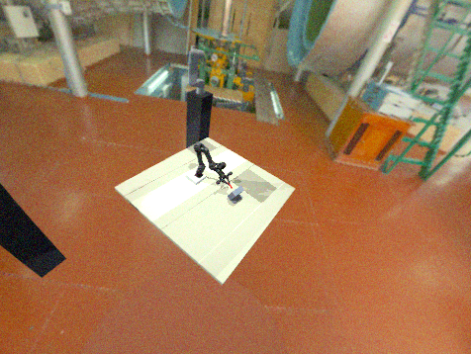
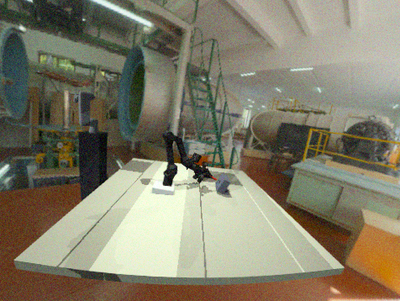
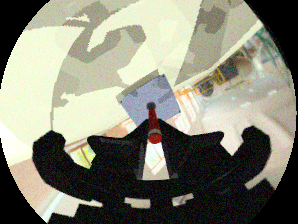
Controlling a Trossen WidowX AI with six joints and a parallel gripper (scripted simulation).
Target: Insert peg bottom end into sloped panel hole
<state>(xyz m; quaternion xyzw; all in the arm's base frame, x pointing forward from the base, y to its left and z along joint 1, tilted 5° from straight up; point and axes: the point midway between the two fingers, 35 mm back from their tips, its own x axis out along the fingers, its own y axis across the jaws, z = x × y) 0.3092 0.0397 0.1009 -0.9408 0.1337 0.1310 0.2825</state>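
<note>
Now: gripper tip 90 mm short of the sloped panel, 40 mm above it and 20 mm to the left of it. Round my gripper tip: red peg (10 mm behind, 10 mm above).
</note>
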